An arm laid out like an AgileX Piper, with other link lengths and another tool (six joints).
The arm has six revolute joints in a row. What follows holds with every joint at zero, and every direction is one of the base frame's. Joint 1 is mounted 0.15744 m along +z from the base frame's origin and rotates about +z. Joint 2 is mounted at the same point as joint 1 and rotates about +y. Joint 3 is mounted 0.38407 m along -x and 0.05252 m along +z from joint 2 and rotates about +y. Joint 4 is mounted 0.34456 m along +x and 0.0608 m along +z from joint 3 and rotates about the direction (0.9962, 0, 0.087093). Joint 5 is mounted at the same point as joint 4 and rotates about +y. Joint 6 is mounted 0.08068 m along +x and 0.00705 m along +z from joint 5 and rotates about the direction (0.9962, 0, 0.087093). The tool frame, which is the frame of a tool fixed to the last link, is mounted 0.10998 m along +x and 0.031 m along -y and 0.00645 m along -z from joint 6; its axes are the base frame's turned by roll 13.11, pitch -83.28 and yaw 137.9 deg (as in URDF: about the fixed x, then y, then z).
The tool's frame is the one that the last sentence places.
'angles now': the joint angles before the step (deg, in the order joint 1, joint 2, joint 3, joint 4, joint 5, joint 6). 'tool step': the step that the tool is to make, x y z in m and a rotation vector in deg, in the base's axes. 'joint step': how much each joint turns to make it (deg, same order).
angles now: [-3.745 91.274 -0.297 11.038 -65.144 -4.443]
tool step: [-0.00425 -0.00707 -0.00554 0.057 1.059 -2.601]
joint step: [0.003 1.265 0.000 2.653 -0.235 -0.130]
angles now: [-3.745 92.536 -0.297 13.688 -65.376 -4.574]
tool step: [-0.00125 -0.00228 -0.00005 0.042 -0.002 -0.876]
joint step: [0.002 -0.002 -0.001 0.879 0.003 -0.001]
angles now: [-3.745 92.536 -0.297 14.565 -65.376 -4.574]
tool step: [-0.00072 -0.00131 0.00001 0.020 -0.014 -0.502]
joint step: [-0.002 -0.001 0.001 0.500 -0.012 0.000]
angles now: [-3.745 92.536 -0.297 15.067 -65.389 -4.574]
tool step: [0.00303 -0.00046 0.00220 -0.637 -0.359 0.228]
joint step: [-0.001 0.001 -0.360 -0.001 -0.195 -0.625]
